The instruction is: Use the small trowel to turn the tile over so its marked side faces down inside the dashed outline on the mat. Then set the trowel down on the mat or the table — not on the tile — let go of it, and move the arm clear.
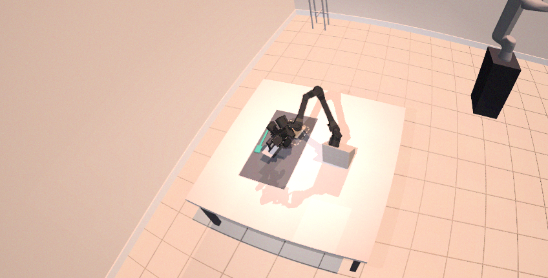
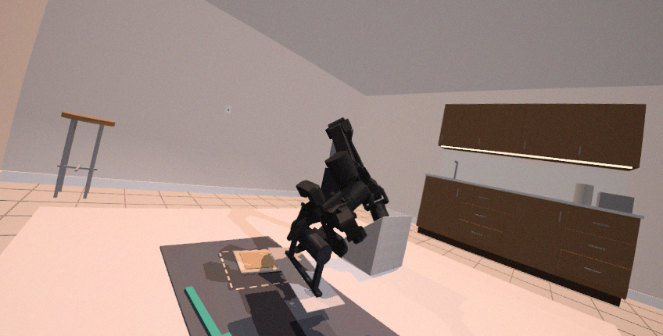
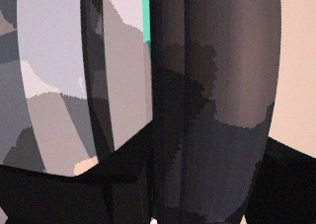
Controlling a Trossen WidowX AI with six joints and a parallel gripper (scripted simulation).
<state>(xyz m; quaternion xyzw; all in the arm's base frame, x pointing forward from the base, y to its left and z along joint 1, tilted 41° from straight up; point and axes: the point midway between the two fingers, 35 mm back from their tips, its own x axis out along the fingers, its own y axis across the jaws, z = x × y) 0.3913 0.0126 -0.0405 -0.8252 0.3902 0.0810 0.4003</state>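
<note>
Right now my gripper tip is 16 cm above the dark mat, 4 cm to the left of it and 2 cm past it. Round my gripper tip: square tile (20 cm to the right, 14 cm below, 7 cm behind); trowel (3 cm behind, 1 cm below); green strip (14 cm below, 12 cm ahead, 2 cm to the right).
</note>
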